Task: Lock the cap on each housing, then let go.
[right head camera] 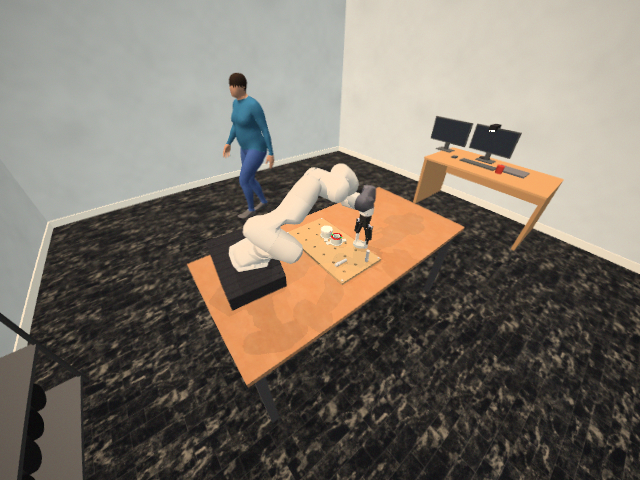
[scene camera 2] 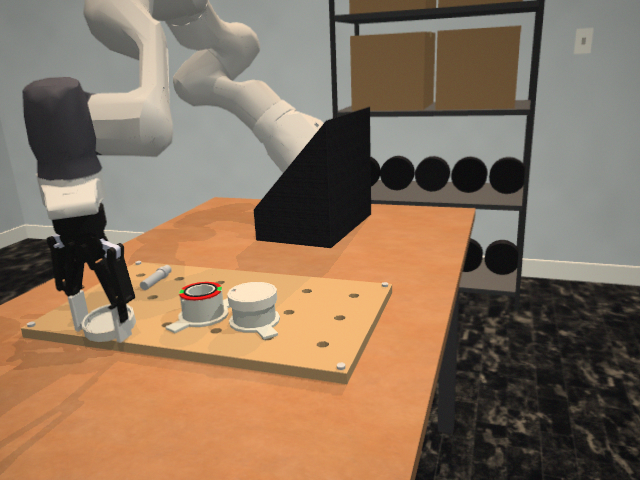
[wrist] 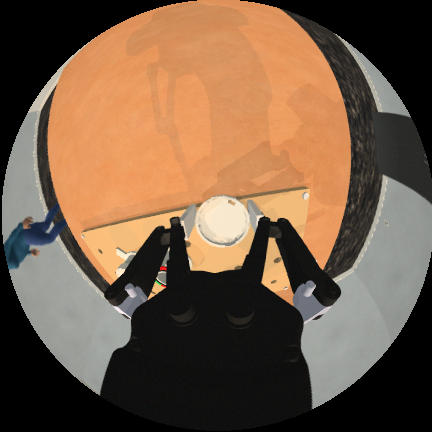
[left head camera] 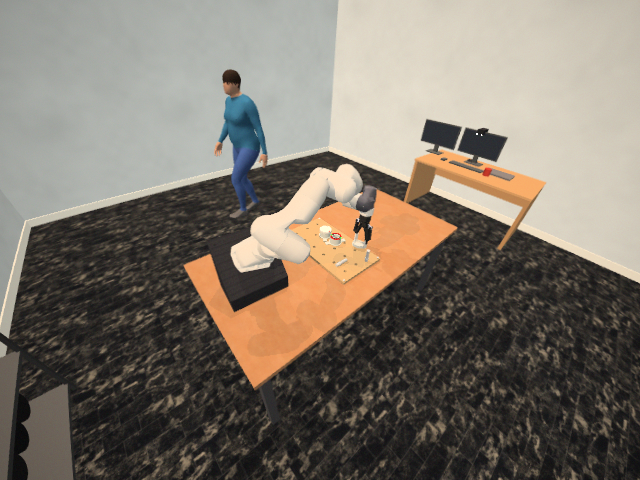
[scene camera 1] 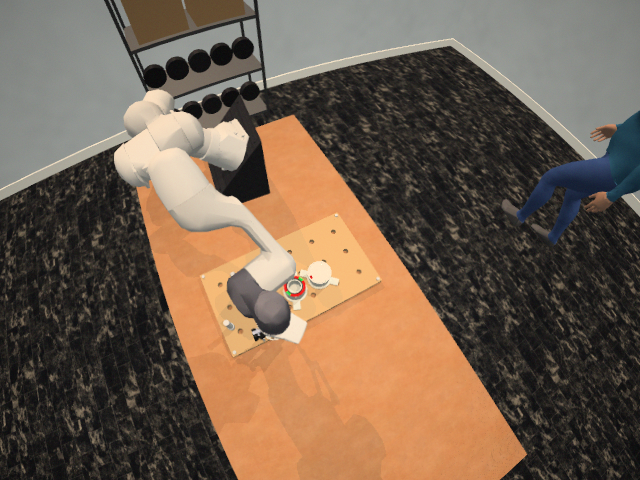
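My gripper (left head camera: 360, 242) (scene camera 2: 99, 321) (wrist: 221, 209) is shut on a white round cap (right head camera: 360, 244) (scene camera 2: 100, 332), low at the near left edge of the pegboard. The cap also shows between the fingertips in the wrist view (wrist: 223, 225). Whether it touches the board is unclear. One grey-white housing (left head camera: 334, 241) (scene camera 1: 295, 296) (scene camera 2: 201, 310) stands on the board with its top open, ringed in red with green marks. Beside it, another housing (scene camera 2: 253, 316) has a white cap (scene camera 1: 318, 273) (scene camera 2: 252, 296) on top. Whether that cap is locked cannot be told.
The pegboard (left head camera: 356, 271) (scene camera 1: 330, 243) (scene camera 2: 289, 348) lies on the orange table (scene camera 2: 232, 413). A grey peg (left head camera: 341, 262) (scene camera 2: 155, 277) lies on it, and another peg (left head camera: 367, 255) (scene camera 1: 228, 324) stands near a corner. The black arm base (scene camera 2: 310, 206) stands behind the board. A person (left head camera: 241, 121) is beyond the table.
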